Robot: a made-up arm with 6 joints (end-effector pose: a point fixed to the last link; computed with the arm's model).
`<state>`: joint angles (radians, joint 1 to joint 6).
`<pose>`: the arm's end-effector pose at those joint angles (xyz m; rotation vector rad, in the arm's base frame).
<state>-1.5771 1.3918 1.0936 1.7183 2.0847 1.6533</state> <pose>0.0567 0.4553 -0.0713 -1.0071 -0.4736 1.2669</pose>
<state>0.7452 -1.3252 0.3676 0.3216 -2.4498 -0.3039</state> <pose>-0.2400 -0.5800 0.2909 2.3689 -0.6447 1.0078</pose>
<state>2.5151 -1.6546 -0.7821 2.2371 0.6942 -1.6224</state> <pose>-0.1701 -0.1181 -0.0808 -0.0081 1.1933 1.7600</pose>
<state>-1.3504 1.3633 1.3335 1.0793 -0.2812 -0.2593</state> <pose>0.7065 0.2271 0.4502 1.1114 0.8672 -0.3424</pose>
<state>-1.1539 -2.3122 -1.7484 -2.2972 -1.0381 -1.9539</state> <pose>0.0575 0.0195 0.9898 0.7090 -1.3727 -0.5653</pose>
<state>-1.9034 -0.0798 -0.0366 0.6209 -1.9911 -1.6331</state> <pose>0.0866 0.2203 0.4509 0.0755 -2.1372 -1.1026</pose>
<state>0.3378 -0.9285 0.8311 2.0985 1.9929 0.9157</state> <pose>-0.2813 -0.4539 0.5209 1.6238 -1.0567 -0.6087</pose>
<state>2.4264 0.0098 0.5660 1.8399 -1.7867 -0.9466</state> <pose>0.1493 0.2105 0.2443 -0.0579 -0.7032 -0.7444</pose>
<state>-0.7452 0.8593 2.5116 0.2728 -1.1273 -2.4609</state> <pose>0.1392 -0.1062 0.5302 1.3018 0.8254 -2.2011</pose>
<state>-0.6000 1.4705 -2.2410 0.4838 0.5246 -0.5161</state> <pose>-0.1703 -0.0926 0.5127 0.0805 1.3043 -2.4030</pose>
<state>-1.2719 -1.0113 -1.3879 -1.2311 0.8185 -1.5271</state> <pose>0.1117 -0.1409 0.9054 0.6906 1.0768 1.3753</pose>
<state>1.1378 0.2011 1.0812 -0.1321 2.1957 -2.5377</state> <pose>0.1617 0.0023 -0.2320 -0.9073 0.9333 -1.6678</pose>
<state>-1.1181 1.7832 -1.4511 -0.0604 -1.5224 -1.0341</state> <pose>0.3989 0.3486 0.5987 1.5218 2.0633 0.3887</pose>
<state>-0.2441 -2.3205 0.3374 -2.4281 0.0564 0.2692</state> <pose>-0.3532 0.0438 0.6751 -0.7600 2.7599 1.1953</pose>
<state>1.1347 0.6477 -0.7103 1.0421 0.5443 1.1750</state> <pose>-0.1104 -0.3646 -0.3311 2.1249 0.5421 -1.8434</pose>
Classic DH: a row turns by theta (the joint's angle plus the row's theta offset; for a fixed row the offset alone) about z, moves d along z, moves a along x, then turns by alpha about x. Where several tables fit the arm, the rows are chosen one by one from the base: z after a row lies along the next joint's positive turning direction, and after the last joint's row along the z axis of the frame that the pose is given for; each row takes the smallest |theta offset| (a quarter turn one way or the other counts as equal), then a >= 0, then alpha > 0; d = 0 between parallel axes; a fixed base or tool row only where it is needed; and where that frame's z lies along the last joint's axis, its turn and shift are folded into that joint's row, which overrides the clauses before.
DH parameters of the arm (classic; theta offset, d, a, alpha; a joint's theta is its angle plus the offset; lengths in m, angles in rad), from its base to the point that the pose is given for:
base (fixed): 0 0.139 0 1.5708
joint 1: 1.5708 0.021 0.298 1.5708
joint 2: -1.5708 -0.281 0.069 -1.5708
joint 3: 0.7093 0 -0.1674 3.1416
joint 4: 0.7093 0.228 0.016 -1.5708
joint 5: 0 0.059 -0.088 1.5708
joint 6: 0.2947 0 0.3856 3.1416
tool (fixed): -1.2761 0.169 0 0

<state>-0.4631 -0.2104 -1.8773 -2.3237 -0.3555 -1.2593</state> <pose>-0.5978 0.0242 0.6279 -0.1308 0.6725 1.7863</pose>
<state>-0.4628 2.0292 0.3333 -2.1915 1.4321 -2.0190</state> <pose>0.3794 0.3203 0.3942 -0.0585 1.2890 -1.0087</pose>
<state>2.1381 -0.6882 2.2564 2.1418 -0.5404 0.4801</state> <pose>0.1273 0.2770 0.2732 -0.3983 -2.0750 -1.5015</pose>
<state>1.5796 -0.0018 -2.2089 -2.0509 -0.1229 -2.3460</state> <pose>-0.2639 -0.1441 -0.6265 -1.6557 -0.7298 1.5699</pose>
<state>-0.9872 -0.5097 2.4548 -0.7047 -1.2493 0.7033</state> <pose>-0.3340 -0.1491 0.7140 1.3202 -0.3657 1.7665</pose>
